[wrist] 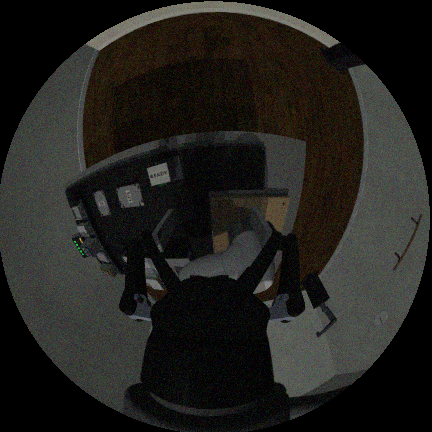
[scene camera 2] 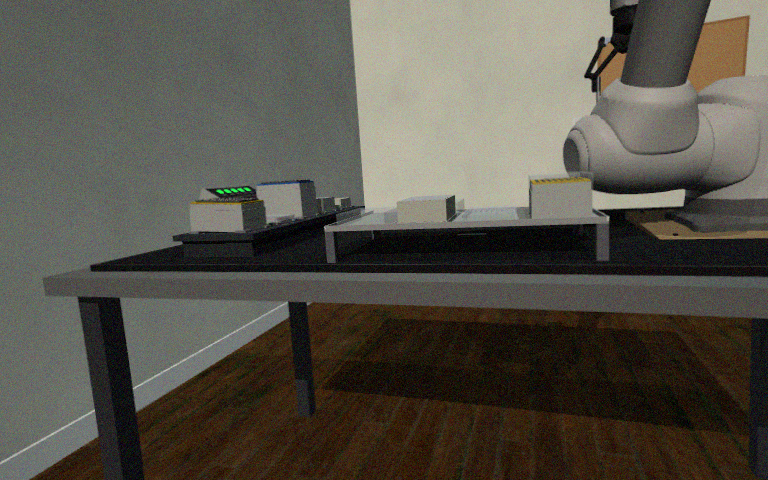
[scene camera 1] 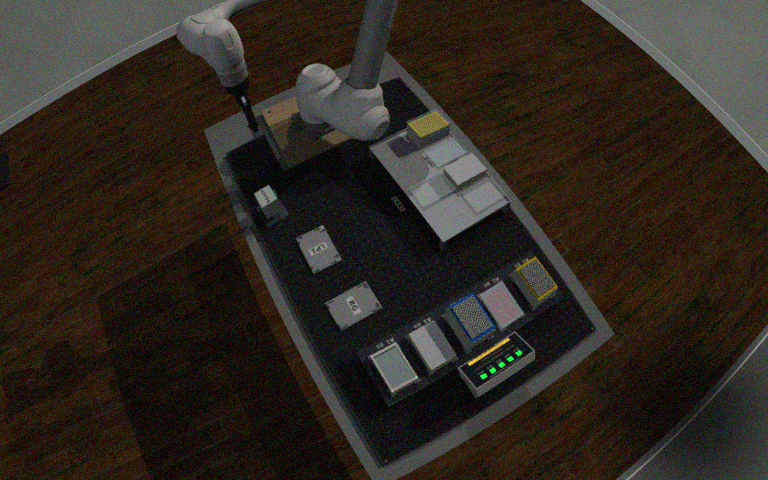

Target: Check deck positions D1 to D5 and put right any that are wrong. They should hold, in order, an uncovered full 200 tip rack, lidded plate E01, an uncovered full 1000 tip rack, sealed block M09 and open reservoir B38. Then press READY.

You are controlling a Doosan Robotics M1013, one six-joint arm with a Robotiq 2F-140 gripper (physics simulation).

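Places are measured from the arm's base along level axes (x ahead, y left, z up), in metres.
Pixels of known places: gripper, fingertip midpoint: (wrist: 211, 215); arm's base at its link origin: (wrist: 245, 235) (scene camera 2: 731, 222) (scene camera 1: 320, 119).
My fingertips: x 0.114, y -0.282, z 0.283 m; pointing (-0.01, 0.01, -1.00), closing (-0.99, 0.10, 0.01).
Observation:
For each thing: its middle in the pictures, then the offset to it from my fingertips. "spot": a spot on its surface instead.
- yellow-edged tip rack at the middle of its body: (scene camera 2: 228, 214) (scene camera 1: 535, 281) (wrist: 107, 270) 0.896 m ahead, 0.461 m left, 0.203 m down
- pinkish plate at the middle of its body: (scene camera 1: 502, 304) 0.884 m ahead, 0.337 m left, 0.225 m down
- blue-edged tip rack at the middle of its body: (scene camera 2: 287, 199) (scene camera 1: 470, 322) (wrist: 89, 246) 0.874 m ahead, 0.214 m left, 0.189 m down
- pale grey block at the middle of its body: (scene camera 1: 432, 346) (scene camera 2: 309, 205) (wrist: 83, 229) 0.864 m ahead, 0.090 m left, 0.217 m down
- reservoir at the middle of its body: (scene camera 1: 394, 368) (wrist: 76, 212) 0.853 m ahead, 0.034 m right, 0.222 m down
- READY box at the middle of its body: (scene camera 1: 269, 204) (wrist: 163, 171) 0.158 m ahead, 0.069 m right, 0.235 m down
- pale block at the middle of its body: (scene camera 2: 428, 209) (scene camera 1: 464, 171) (wrist: 155, 281) 0.453 m ahead, 0.533 m left, 0.206 m down
- Plates marked LP1 at the middle of its body: (scene camera 1: 318, 248) (wrist: 128, 196) 0.382 m ahead, 0.007 m right, 0.277 m down
- RG at the middle of its body: (scene camera 1: 353, 305) (wrist: 101, 203) 0.609 m ahead, 0.017 m right, 0.280 m down
- panel at a spot on its surface: (scene camera 1: 497, 365) spot: 1.028 m ahead, 0.190 m left, 0.161 m down
Positions D1 to D5 run right to left in scene camera 1: a yellow-edged tip rack (scene camera 1: 535, 278) (scene camera 2: 225, 216), a pinkish plate (scene camera 1: 501, 305), a blue-edged tip rack (scene camera 1: 472, 316) (scene camera 2: 284, 198), a pale grey block (scene camera 1: 432, 346) and a reservoir (scene camera 1: 393, 367) with a grey-blue inside. The two racks look filled and uncovered. The plate's code and lid, and the block's and reservoir's codes, cannot be read. The READY box (scene camera 1: 266, 196) (wrist: 159, 174) stands at the left edge in scene camera 1. My gripper (scene camera 1: 253, 126) (wrist: 211, 215) is open and empty, high near the arm's base, away from the READY box.
A raised shelf (scene camera 1: 447, 226) (scene camera 2: 330, 244) bears a yellow-topped rack (scene camera 1: 428, 125) (scene camera 2: 560, 198), a pale block (scene camera 1: 465, 169) (scene camera 2: 424, 209) and flat pale pieces. Plates marked LP1 (scene camera 1: 318, 257) and RG (scene camera 1: 339, 314) lie on the mat. A panel (scene camera 1: 497, 365) shows green lights beside the deck.

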